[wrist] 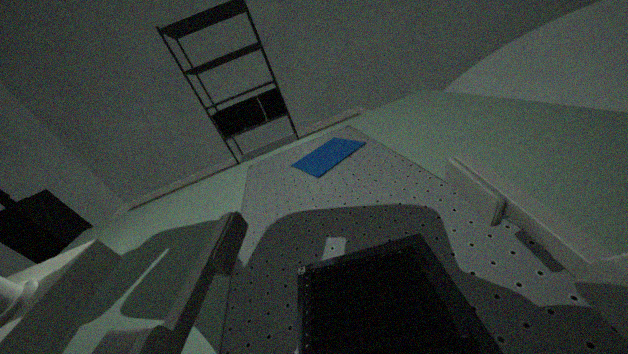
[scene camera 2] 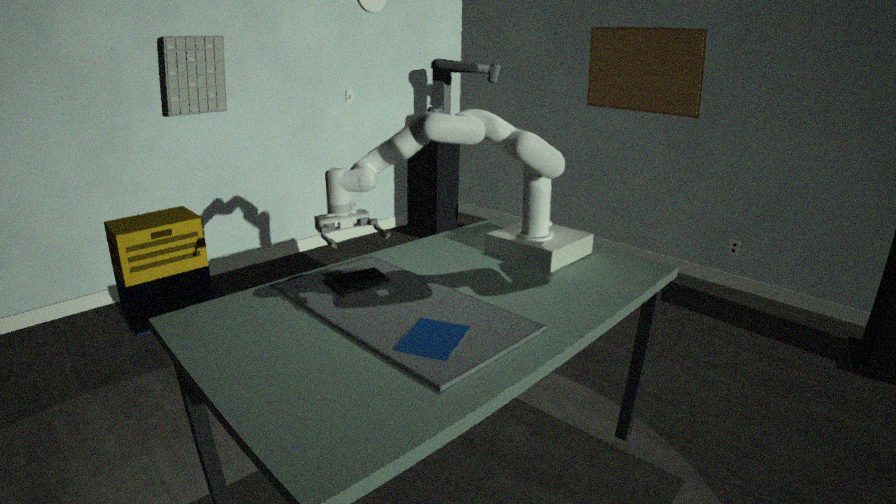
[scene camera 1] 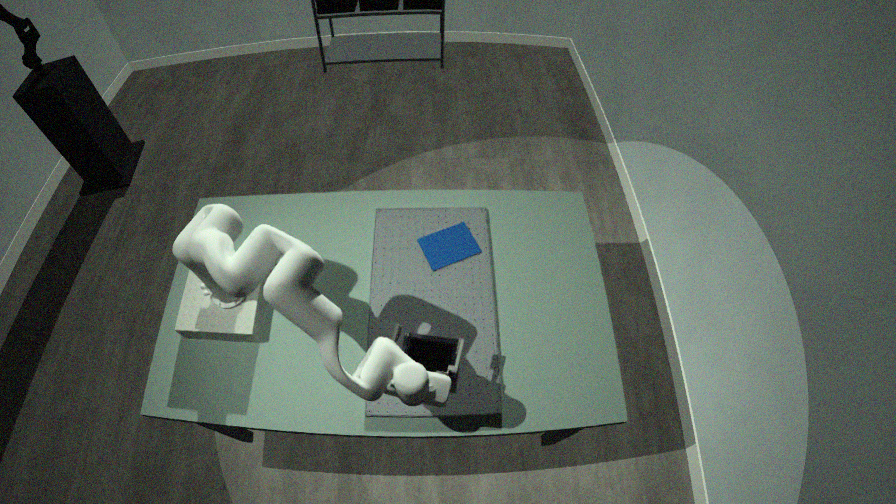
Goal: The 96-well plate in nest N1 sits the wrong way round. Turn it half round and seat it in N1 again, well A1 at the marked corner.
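Observation:
The dark 96-well plate (scene camera 1: 432, 352) (scene camera 2: 358, 279) (wrist: 380, 305) lies low in nest N1 on the grey perforated board, in the arm's shadow. Plate and nest are both nearly black, so their border, the seating and well A1 are hard to make out. A small light mark shows at the nest's far left corner in the wrist view. My gripper (scene camera 2: 360, 240) (wrist: 366, 225) is open and empty, pointing down, with its fingers apart above the plate and clear of it. The arm partly covers the near side of the plate in scene camera 1.
A blue rectangle (scene camera 1: 449, 245) (scene camera 2: 432, 338) (wrist: 330, 157) lies askew on the perforated board (scene camera 1: 401, 263) (scene camera 2: 494, 325) (wrist: 280, 185). A small light patch (scene camera 1: 424, 327) (wrist: 334, 247) is on the board beside the nest. The arm's base block (scene camera 1: 216, 322) (scene camera 2: 571, 250) stands on the green table.

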